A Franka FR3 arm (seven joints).
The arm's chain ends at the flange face. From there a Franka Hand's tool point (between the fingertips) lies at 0.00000 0.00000 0.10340 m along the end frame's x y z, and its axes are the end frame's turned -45 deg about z.
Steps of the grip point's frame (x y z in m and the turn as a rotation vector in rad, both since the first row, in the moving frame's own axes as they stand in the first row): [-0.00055 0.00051 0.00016 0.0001 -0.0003 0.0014]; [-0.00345 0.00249 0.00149 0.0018 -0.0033 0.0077]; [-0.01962 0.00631 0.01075 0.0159 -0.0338 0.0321]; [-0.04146 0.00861 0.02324 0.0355 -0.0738 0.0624]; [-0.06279 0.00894 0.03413 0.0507 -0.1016 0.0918]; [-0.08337 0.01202 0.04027 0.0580 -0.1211 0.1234]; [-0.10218 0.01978 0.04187 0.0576 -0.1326 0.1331]
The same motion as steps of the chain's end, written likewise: [0.00000 0.00073 0.00016 -0.0001 -0.0003 0.0014]; [-0.00031 0.00409 0.00149 -0.0011 -0.0036 0.0077]; [-0.00576 0.01709 0.01082 -0.0127 -0.0351 0.0321]; [-0.01516 0.03286 0.02359 -0.0271 -0.0773 0.0624]; [-0.02681 0.04752 0.03480 -0.0360 -0.1077 0.0918]; [-0.03715 0.06367 0.04120 -0.0446 -0.1266 0.1234]; [-0.04408 0.08171 0.04295 -0.0530 -0.1345 0.1331]
